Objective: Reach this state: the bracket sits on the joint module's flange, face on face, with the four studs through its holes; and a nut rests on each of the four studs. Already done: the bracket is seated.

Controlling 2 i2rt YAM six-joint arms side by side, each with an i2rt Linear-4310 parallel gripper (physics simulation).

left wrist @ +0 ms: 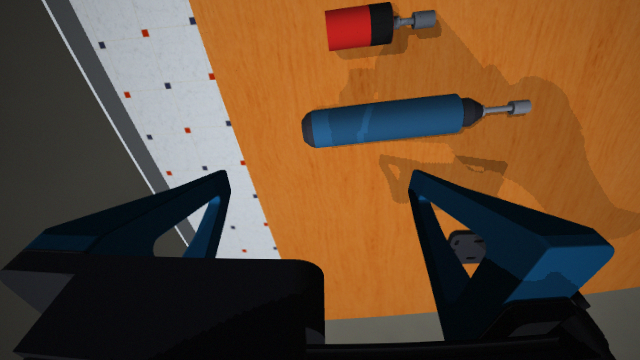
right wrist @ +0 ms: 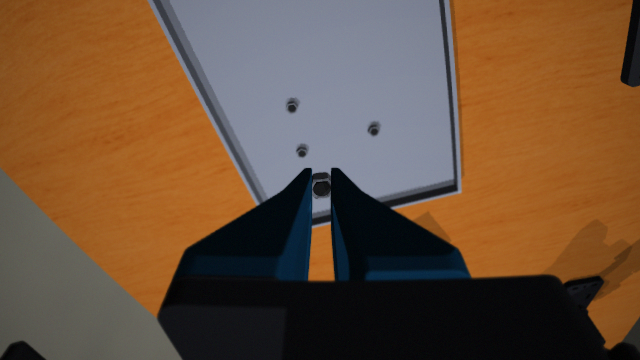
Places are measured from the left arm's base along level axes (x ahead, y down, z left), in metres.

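Where they show: left gripper, between the fingertips: [left wrist: 319, 180]; right gripper, between the fingertips: [right wrist: 321, 181].
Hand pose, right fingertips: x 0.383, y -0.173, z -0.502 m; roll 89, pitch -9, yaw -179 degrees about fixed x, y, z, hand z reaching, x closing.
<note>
After its pixels a point has its place.
My right gripper [right wrist: 321, 181] @[x 0.383, y -0.173, z -0.502 m] is shut on a nut [right wrist: 321, 187] @[x 0.383, y -0.177, z -0.501 m], held between its fingertips above the near end of a light grey tray [right wrist: 395, 65] @[x 0.316, y -0.004, z -0.490 m]. Three loose nuts, one at the upper left [right wrist: 292, 106] @[x 0.412, y -0.009, z -0.469 m], one at the right [right wrist: 374, 129] @[x 0.340, y -0.009, z -0.433 m] and one nearer the fingers [right wrist: 302, 151], lie apart in the tray. A dark plate with small holes [right wrist: 585, 290] @[x -0.006, y -0.010, z -0.077 m], which looks like the bracket, shows at the lower right of the right wrist view, partly hidden by the gripper's body; its studs cannot be made out. My left gripper [left wrist: 319, 180] @[x 0.244, y -0.171, z 0.292 m] is wide open and empty above the table.
In the left wrist view, a blue driver [left wrist: 390, 121] @[x 0.225, y -0.040, z 0.227 m] and a red and black driver [left wrist: 357, 26] @[x 0.308, y -0.034, z 0.262 m] lie on the wooden table [left wrist: 280, 65] @[x 0.273, y 0.000, z 0.337 m]. A small dark slotted part [left wrist: 467, 246] @[x 0.008, y -0.010, z 0.070 m] shows through the right finger. A black object [right wrist: 632, 50] @[x 0.091, y -0.008, z -0.480 m] stands at the right wrist view's upper right edge.
</note>
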